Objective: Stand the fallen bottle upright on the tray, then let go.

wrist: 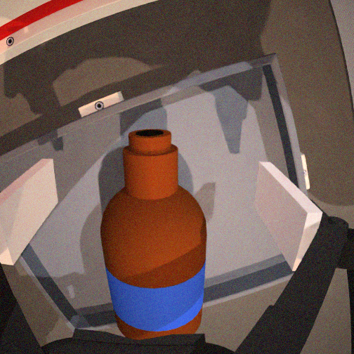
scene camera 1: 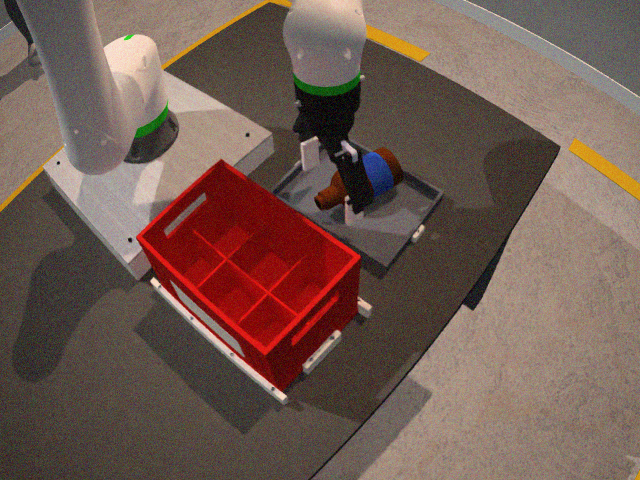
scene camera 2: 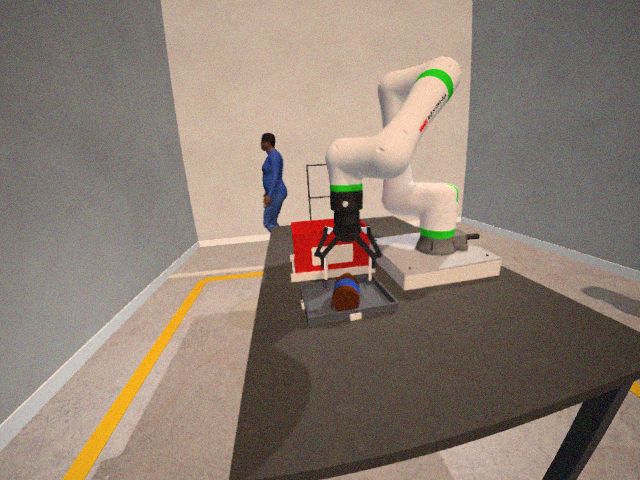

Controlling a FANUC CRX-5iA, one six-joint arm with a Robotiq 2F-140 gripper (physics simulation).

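Places are measured from the arm's base along level axes (x ahead, y right, z down), in millimetres.
Pixels of known places: gripper, fingertip midpoint: (scene camera 1: 332,192); arm's base, link origin: (scene camera 1: 145,136) (scene camera 2: 435,248).
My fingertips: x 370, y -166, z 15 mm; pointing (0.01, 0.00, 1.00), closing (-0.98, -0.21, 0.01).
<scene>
Ahead of a thing's pixels: the offset from my fingertips to its top centre.
The brown bottle @[dy -47, dx +11, dz -29 mm] (scene camera 1: 379,173) (scene camera 2: 345,293) (wrist: 152,240) with a blue label lies on its side on the grey tray @[dy -47, dx +16, dz +24 mm] (scene camera 1: 382,240) (scene camera 2: 379,310) (wrist: 240,200). Its neck points towards the red crate and its base faces scene camera 2. My gripper (scene camera 1: 330,182) (scene camera 2: 348,269) (wrist: 154,182) is open and points down, with nothing between its pads. In the wrist view the white pads stand wide apart, one on each side of the bottle's neck and shoulder, with a gap on both sides. In scene camera 1 a black finger hides part of the bottle.
The red divided crate @[dy +217, dx +45, dz -125 mm] (scene camera 1: 279,361) (scene camera 2: 305,253) stands close to the tray on the neck side. White locating blocks sit by the crate and tray. The arm's pale base plate (scene camera 1: 93,206) (scene camera 2: 439,276) lies beside both. A person in blue (scene camera 2: 273,178) stands beyond the table.
</scene>
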